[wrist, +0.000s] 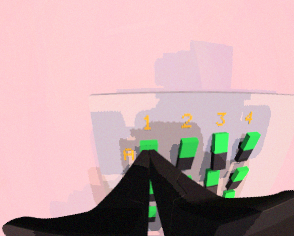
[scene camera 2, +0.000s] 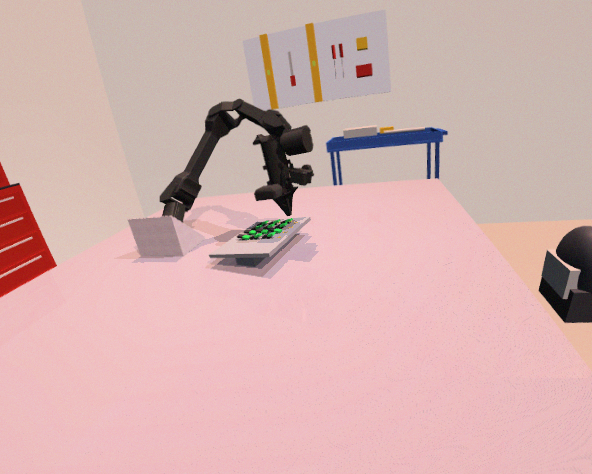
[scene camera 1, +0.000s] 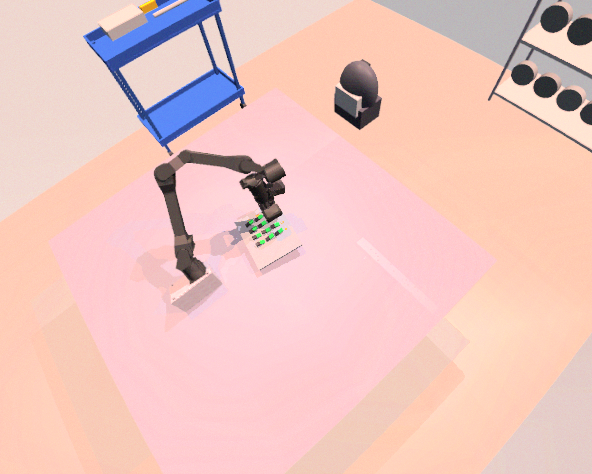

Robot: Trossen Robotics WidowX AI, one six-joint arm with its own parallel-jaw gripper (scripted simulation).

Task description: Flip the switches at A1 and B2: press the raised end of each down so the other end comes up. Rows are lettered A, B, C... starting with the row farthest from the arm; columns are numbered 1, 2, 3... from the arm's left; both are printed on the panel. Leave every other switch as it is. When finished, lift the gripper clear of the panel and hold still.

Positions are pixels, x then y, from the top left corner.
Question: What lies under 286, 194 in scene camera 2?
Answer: My gripper.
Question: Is my gripper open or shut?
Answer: Shut.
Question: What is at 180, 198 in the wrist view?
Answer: My gripper.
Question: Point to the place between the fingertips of my gripper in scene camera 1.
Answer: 269, 209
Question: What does my gripper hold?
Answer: Nothing.
